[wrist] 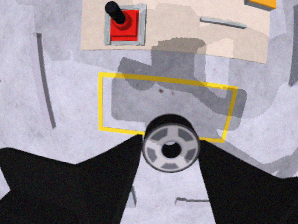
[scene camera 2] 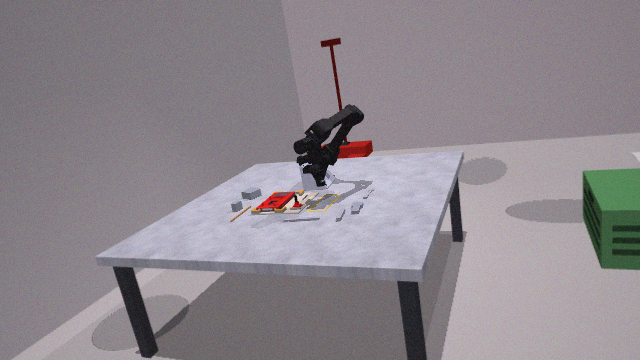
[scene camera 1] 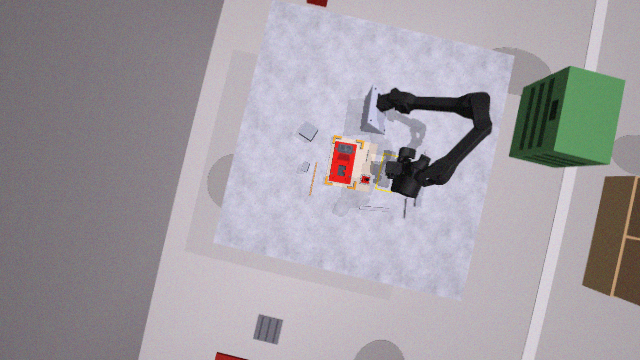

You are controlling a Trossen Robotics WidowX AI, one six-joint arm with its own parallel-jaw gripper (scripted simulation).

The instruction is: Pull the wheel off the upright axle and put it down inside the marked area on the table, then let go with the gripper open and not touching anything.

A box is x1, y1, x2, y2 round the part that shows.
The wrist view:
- my gripper: [0, 135, 297, 223]
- wheel: [142, 113, 200, 172], held by my gripper
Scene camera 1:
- red plate: [329, 141, 356, 183]
